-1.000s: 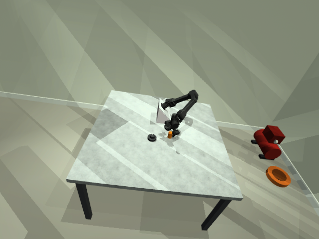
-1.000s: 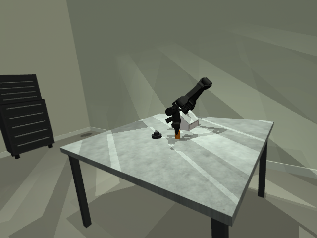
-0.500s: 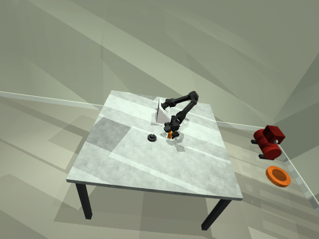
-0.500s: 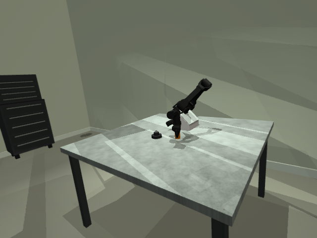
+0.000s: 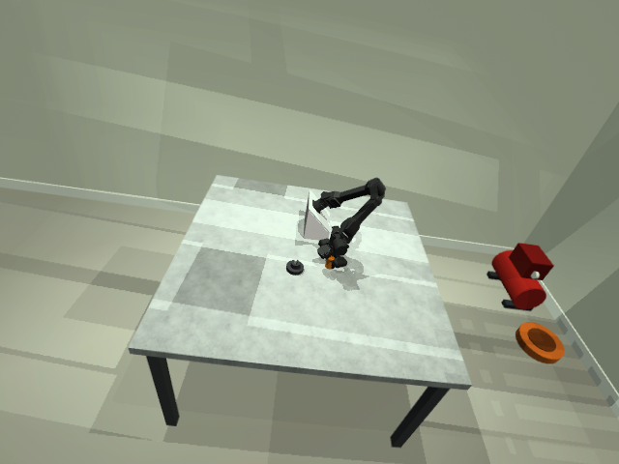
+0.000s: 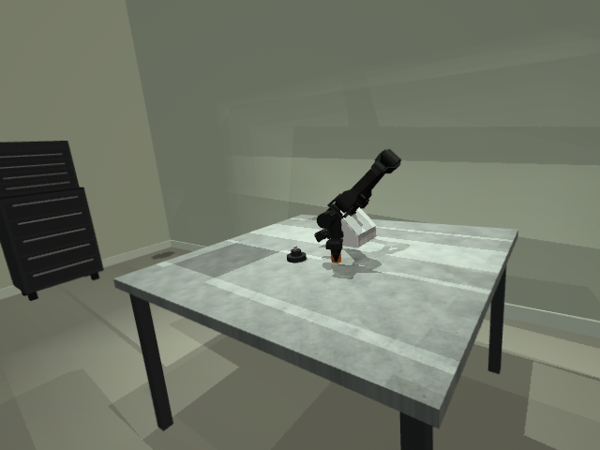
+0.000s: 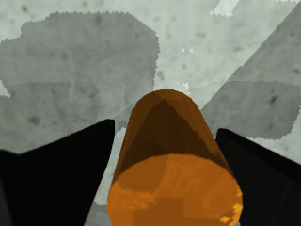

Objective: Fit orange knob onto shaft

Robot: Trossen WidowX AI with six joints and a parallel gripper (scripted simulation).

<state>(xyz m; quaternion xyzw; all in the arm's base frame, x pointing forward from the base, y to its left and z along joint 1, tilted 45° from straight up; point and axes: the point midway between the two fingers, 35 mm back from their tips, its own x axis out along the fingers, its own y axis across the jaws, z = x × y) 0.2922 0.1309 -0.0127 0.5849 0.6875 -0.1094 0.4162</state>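
My gripper tip is now 170 mm to the left of the pedestal, 40 mm short of it and 20 mm below it. From my gripper tip the other things lie so: orange knob: 30 mm above.
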